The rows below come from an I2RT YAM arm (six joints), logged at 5 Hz.
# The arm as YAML. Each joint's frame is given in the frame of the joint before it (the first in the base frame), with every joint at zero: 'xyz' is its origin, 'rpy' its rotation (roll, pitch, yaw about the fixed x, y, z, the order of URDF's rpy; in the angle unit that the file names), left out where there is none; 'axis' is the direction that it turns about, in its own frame. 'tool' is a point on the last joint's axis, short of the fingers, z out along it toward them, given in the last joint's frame.
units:
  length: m
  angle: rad
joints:
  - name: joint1
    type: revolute
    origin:
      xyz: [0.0, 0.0, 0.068]
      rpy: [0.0, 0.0, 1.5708]
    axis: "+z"
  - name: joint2
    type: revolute
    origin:
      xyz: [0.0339, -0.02, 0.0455]
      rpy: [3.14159, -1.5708, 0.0]
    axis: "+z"
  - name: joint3
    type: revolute
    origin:
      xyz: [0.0, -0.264, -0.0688]
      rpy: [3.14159, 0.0, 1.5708]
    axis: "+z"
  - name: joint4
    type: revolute
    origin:
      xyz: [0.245, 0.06, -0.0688]
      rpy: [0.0, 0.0, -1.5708]
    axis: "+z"
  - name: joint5
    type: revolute
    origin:
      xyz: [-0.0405, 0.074, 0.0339]
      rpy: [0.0, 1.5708, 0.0]
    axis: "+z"
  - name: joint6
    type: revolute
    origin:
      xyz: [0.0, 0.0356, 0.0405]
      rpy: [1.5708, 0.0, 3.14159]
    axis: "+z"
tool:
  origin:
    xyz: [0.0, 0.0, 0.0]
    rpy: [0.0, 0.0, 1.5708]
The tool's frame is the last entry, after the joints.
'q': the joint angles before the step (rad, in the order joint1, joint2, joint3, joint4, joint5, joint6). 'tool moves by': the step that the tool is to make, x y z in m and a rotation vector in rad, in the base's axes. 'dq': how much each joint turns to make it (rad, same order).
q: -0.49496, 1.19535, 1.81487, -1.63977, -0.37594, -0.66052
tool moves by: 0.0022, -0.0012, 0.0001, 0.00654, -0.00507, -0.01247
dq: -0.00018, 0.00419, -0.00013, 0.01150, -0.00048, 0.01585
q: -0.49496, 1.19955, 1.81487, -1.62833, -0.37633, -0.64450
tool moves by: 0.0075, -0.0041, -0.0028, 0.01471, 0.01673, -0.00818
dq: -0.00033, 0.02326, -0.00033, 0.00556, -0.00017, 0.01000
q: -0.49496, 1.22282, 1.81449, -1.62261, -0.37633, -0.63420
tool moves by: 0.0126, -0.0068, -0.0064, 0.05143, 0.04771, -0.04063
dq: 0.00009, 0.04348, 0.00014, -0.00469, 0.00043, 0.05006
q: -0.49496, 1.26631, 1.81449, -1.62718, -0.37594, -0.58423
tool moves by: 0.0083, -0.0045, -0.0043, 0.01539, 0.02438, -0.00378
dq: -0.00011, 0.02790, -0.00023, 0.00102, -0.00005, 0.00448
